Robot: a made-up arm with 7 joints. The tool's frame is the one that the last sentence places.
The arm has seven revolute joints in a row. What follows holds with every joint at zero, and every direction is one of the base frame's. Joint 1 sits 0.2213 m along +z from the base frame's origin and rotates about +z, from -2.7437 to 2.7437 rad. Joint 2 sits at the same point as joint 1 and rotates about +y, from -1.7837 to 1.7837 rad. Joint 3 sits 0.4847 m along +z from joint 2 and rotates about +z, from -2.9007 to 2.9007 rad. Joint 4 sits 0.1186 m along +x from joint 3 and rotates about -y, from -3.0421 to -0.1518 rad. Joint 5 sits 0.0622 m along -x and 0.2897 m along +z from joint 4 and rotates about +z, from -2.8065 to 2.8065 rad. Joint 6 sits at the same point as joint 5 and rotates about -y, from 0.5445 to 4.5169 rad. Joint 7 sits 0.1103 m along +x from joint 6 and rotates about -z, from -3.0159 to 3.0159 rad. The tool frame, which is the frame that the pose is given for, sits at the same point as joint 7; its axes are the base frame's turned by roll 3.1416, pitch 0 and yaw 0 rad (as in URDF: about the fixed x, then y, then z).
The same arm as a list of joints. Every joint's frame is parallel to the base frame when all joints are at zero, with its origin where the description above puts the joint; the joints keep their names.
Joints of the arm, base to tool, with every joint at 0 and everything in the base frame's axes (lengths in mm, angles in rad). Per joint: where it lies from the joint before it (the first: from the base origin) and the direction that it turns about. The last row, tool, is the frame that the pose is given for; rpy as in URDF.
joint 1: origin 0.0 0.0 221.3 axis +z
joint 2: origin 0.0 0.0 0.0 axis +y
joint 3: origin 0.0 0.0 484.7 axis +z
joint 4: origin 118.6 0.0 0.0 axis -y
joint 5: origin -62.2 0.0 289.7 axis +z
joint 6: origin 0.0 0.0 0.0 axis -y
joint 7: origin 110.3 0.0 0.0 axis -z
tool: origin 0.0 0.0 0.0 rpy -3.1416 0.0000 0.0000
Joint limits (rad, base to tool): -2.7437..2.7437 -1.7837..1.7837 -2.9007..2.9007 -3.0421..-0.1518 -2.8065..2.8065 0.5445..4.5169 -3.0159..3.0159

